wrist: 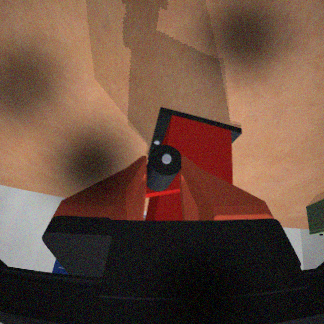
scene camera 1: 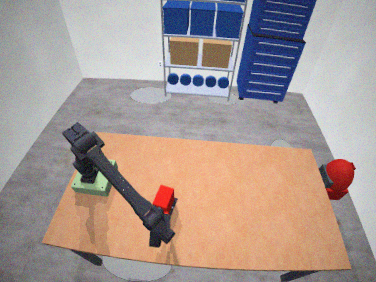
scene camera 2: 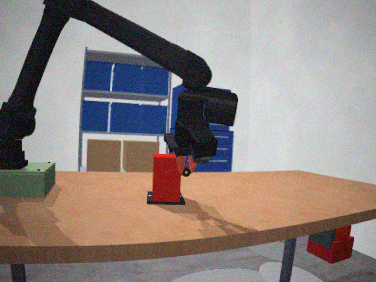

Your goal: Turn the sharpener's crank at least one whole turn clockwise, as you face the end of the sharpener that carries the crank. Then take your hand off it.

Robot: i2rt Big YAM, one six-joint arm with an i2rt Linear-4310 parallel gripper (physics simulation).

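Seen in the pictures: gripper, fingertip midpoint: (wrist: 162, 162) (scene camera 1: 164, 219) (scene camera 2: 185, 172); arm's base, link origin: (scene camera 1: 90, 174) (scene camera 2: 10, 166).
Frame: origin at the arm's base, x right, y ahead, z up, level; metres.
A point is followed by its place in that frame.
Observation:
The red sharpener (scene camera 1: 164, 196) {z 0.057, x 0.126, y 0.467 m} (scene camera 2: 166, 179) {z 0.003, x 0.201, y 0.439 m} (wrist: 202, 147) {z -0.027, x 0.179, y 0.445 m} stands upright on its black base plate near the middle of the table. The crank's black round knob (scene camera 2: 186, 172) {z 0.028, x 0.248, y 0.474 m} (wrist: 165, 159) {z 0.029, x 0.249, y 0.474 m} is at the upper right of the sharpener's end face in the second scene view, near the top. My gripper (scene camera 2: 187, 167) {z 0.025, x 0.235, y 0.478 m} (wrist: 162, 162) {z 0.025, x 0.235, y 0.478 m} is shut on the crank knob, with an orange finger on each side of it. In the first scene view the arm's wrist hangs at the sharpener's front and hides the crank. The crank's arm behind the knob is hidden.
The wooden table (scene camera 1: 250, 210) {z -0.070, x 0.120, y 0.946 m} (scene camera 2: 280, 195) {z -0.070, x 0.172, y 0.852 m} carries the green arm base (scene camera 1: 92, 186) {z 0.001, x 0.078, y 0.041 m} (scene camera 2: 27, 181) {z -0.025, x 0.097, y 0.073 m} at its left. A shelf rack, a blue cabinet (scene camera 1: 267, 65) and a red object (scene camera 1: 340, 175) (scene camera 2: 330, 249) stand beyond the table.

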